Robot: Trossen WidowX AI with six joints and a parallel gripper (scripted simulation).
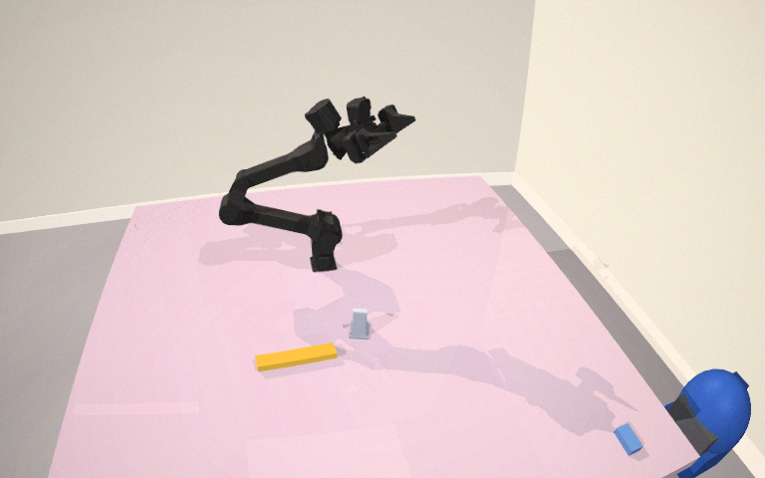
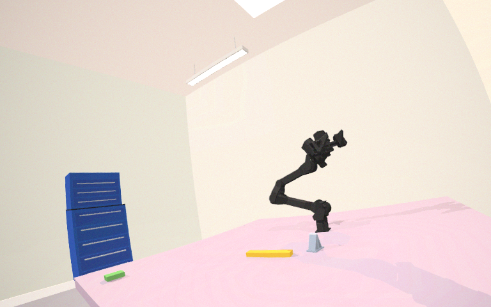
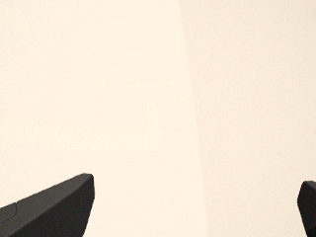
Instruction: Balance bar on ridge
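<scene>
The yellow bar is 41 cm below my gripper tip, 27 cm to the right of it and 21 cm ahead of it. The rest, counted from my gripper tip: blue block (61 cm ahead, 41 cm below, 34 cm to the left); then green block (66 cm to the right, 61 cm ahead, 41 cm below).
</scene>
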